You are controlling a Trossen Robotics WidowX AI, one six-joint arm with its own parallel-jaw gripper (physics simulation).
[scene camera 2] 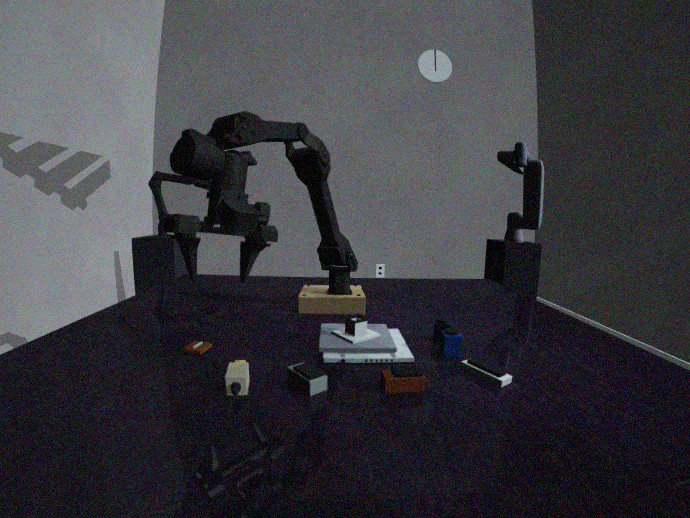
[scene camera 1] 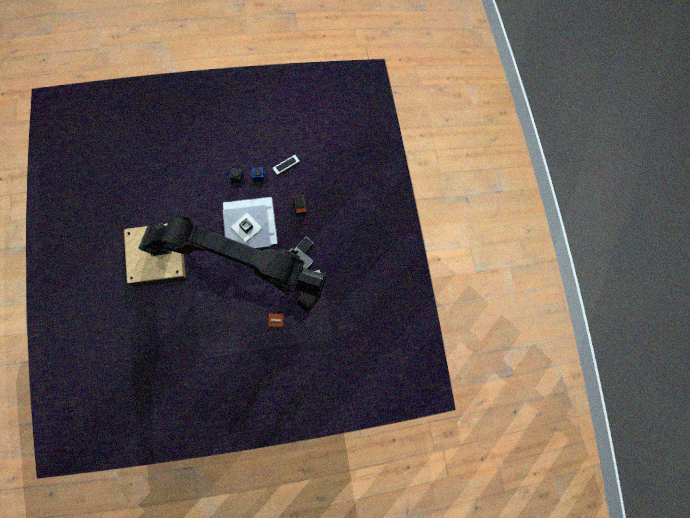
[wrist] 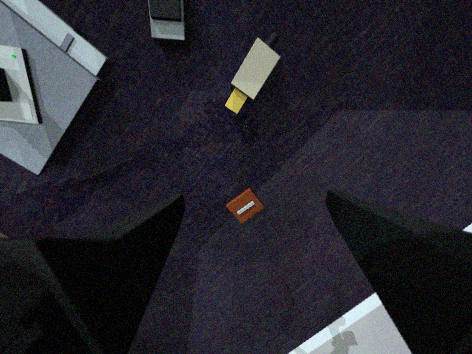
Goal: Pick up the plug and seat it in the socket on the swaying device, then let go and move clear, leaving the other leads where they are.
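Note:
The plug [scene camera 2: 237, 379] [wrist: 255, 68], a cream block with a yellow tip, lies on the dark mat; the arm mostly hides it in the overhead view. The socket [scene camera 1: 245, 225] [scene camera 2: 355, 326] is a small black-and-white box on a pale plate, on top of the device [scene camera 2: 378, 346] [wrist: 65, 100], a grey slab over a white base. In the wrist view the socket is cut off at the left edge. My gripper [scene camera 2: 218, 278] [wrist: 254, 198] is open and empty, high above the mat. In the wrist view the plug lies beyond the fingertips, near the top.
Other leads: grey [scene camera 2: 307, 379] [wrist: 167, 31], orange-brown [scene camera 1: 300, 204] [scene camera 2: 403, 383], white [scene camera 1: 285, 164] [scene camera 2: 486, 372], blue [scene camera 1: 257, 172] [scene camera 2: 452, 344] and black [scene camera 1: 236, 175]. A flat orange tile [scene camera 1: 275, 320] [scene camera 2: 192, 349] [wrist: 247, 195] lies on the mat, between the fingertips in the wrist view.

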